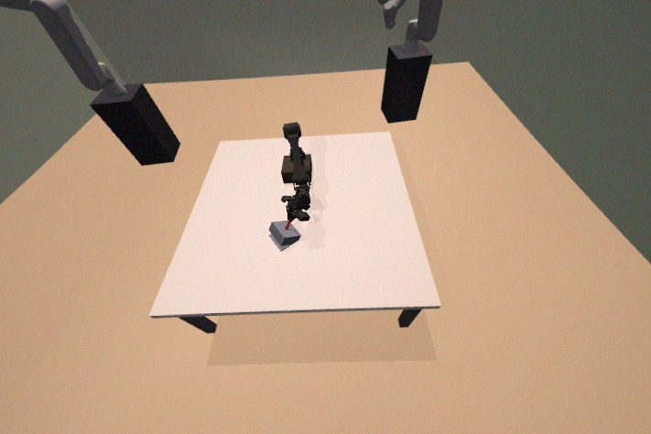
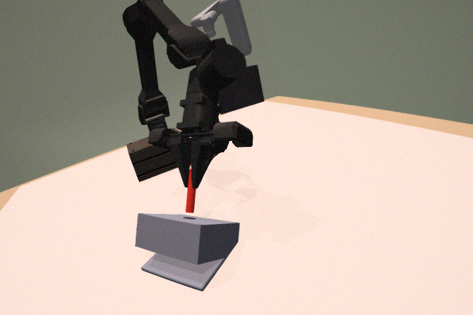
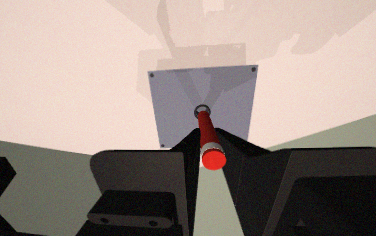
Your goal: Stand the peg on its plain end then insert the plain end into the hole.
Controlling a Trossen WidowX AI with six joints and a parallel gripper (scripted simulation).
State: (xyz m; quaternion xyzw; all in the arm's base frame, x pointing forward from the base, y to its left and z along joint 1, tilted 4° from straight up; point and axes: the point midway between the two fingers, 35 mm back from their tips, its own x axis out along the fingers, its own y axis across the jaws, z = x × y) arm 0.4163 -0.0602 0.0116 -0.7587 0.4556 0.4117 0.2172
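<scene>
Right now the grey sloped panel is 20 mm ahead of my gripper tip, 40 mm to the right of it and 70 mm below it. Round my gripper tip: flat grey base plate (30 mm ahead, 50 mm to the right, 100 mm below); red peg (10 mm behind, 10 mm to the left, 10 mm above).
</scene>
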